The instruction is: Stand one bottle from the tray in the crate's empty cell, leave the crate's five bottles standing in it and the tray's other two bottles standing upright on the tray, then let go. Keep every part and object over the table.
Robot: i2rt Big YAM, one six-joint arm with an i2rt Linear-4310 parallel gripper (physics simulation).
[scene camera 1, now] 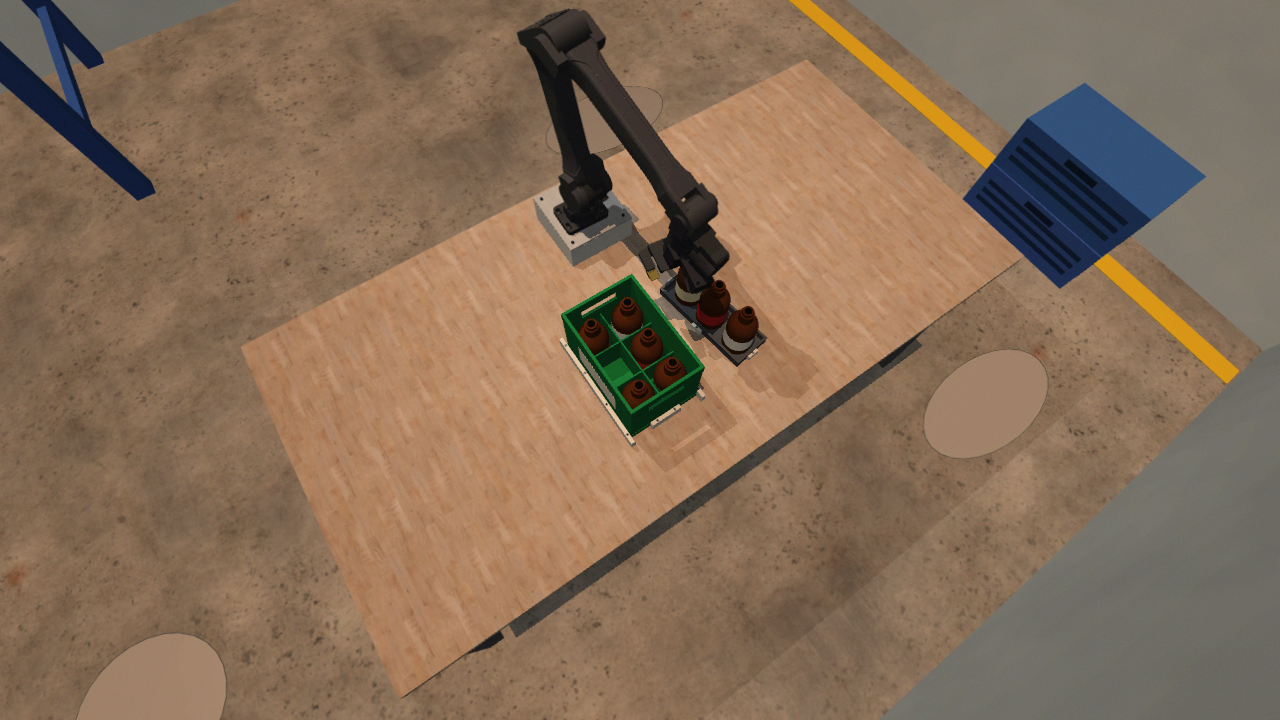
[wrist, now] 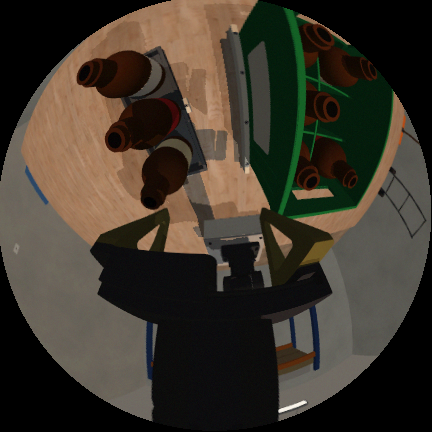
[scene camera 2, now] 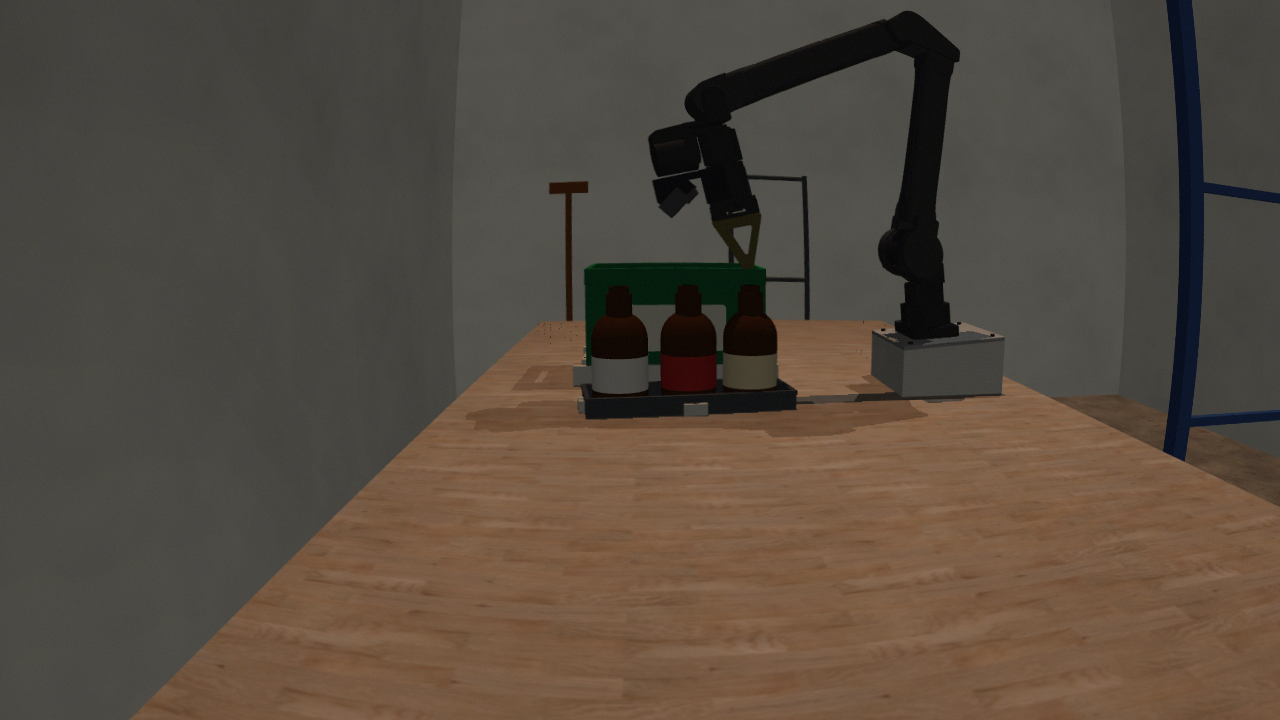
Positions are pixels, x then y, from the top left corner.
Scene:
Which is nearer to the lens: the red-labelled bottle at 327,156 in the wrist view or the white-labelled bottle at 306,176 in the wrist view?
The white-labelled bottle.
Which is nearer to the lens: the red-labelled bottle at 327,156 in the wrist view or the white-labelled bottle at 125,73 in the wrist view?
The white-labelled bottle.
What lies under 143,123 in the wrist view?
A red-labelled bottle.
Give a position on a red-labelled bottle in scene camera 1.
At 646,347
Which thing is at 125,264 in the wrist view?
My gripper.

